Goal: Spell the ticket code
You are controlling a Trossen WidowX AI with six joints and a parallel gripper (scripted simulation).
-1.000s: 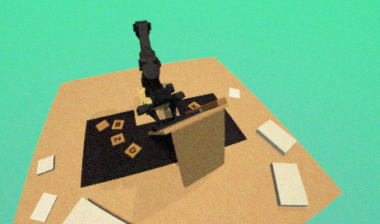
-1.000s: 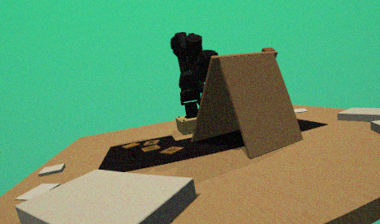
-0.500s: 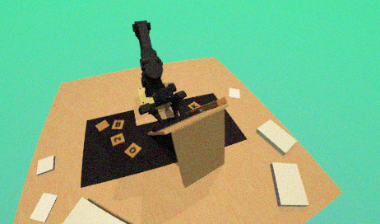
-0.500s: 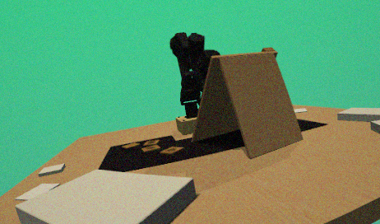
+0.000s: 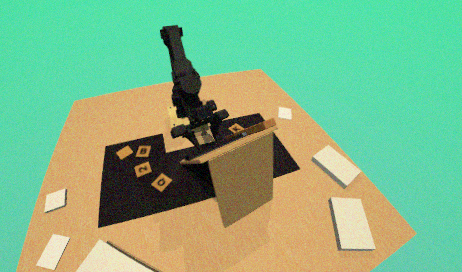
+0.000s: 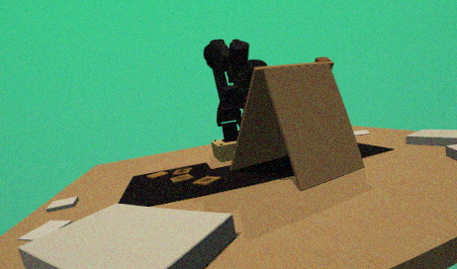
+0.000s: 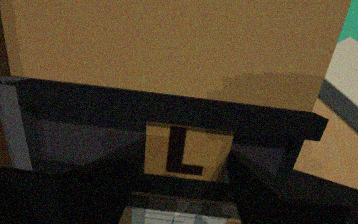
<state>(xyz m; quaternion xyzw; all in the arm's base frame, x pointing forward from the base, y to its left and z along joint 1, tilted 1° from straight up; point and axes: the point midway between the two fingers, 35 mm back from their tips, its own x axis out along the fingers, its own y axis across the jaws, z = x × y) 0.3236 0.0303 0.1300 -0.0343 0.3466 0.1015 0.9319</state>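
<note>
My gripper tip is 5 cm past the white ticket, 1 cm to the left of it and 7 cm above it. Round my gripper tip: black mat 15 cm behind, 3 cm to the right, 16 cm below.
</note>
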